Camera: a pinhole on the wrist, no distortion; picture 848 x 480 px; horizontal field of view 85.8 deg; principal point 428.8 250.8 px. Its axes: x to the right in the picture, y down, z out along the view. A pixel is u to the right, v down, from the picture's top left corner.
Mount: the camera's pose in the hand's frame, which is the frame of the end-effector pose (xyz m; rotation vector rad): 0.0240 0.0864 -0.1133 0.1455 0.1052 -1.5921
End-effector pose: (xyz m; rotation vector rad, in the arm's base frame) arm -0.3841 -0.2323 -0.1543 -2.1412 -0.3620 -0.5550
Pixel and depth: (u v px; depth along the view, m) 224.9 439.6 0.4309
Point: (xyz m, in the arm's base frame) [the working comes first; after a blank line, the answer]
In the camera's frame: -0.1926 0.1783 0.4309

-0.0374 -0.0572 -0.3751
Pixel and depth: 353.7 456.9 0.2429
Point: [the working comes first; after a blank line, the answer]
In the camera's frame: -0.0400 0.1097 0.2429

-0.2020 -0.1640 -0.2175
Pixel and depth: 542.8 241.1 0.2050
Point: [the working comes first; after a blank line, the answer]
In the camera's frame: 0.0512 -0.0044 0.2050

-0.3507 -0.1679 -0.1924
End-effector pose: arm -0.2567 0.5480 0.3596 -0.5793 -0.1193 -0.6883
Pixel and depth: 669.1 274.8 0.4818
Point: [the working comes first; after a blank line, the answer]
In the camera's frame: 0.2537 0.0253 0.4818

-0.3584 0.5556 0.7502
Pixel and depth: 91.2 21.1 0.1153
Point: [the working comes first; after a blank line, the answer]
In the camera's frame: -0.0853 -0.0580 0.1153

-0.1859 0.6706 0.2885
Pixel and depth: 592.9 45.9 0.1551
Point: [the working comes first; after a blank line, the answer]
In the camera's frame: 0.0558 -0.0697 0.1551

-0.2883 0.5982 0.3653
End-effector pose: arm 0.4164 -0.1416 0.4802 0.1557 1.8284 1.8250
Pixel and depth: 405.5 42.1 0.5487
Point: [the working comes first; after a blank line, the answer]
In the camera's frame: -0.0280 -0.2510 0.5487

0.8021 0.1325 0.6131
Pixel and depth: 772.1 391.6 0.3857
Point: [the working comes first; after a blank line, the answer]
In the camera's frame: 0.2902 0.1190 0.3857

0.4883 0.0952 0.2070
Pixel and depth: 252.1 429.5 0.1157
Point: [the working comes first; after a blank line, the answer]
In the camera's frame: -0.0448 0.0453 0.1157

0.3314 -0.0952 0.5671
